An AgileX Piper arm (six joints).
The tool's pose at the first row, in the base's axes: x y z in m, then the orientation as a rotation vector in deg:
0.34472 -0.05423 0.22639 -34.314 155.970 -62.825
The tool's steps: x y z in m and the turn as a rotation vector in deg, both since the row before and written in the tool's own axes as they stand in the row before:
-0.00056 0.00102 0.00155 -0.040 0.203 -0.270
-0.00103 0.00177 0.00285 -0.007 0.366 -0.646
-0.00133 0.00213 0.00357 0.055 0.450 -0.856
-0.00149 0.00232 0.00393 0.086 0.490 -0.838
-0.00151 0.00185 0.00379 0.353 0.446 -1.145
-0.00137 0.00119 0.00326 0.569 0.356 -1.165
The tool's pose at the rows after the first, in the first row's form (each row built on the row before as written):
0.34535 -0.05431 0.22456 -34.627 156.169 -62.956
0.34652 -0.05453 0.22126 -35.411 156.478 -63.312
0.34800 -0.05486 0.21717 -36.460 156.805 -63.846
0.34960 -0.05526 0.21266 -37.469 157.136 -64.442
0.35128 -0.05589 0.20856 -38.912 157.214 -65.420
0.35289 -0.05668 0.20529 -40.400 157.035 -66.623

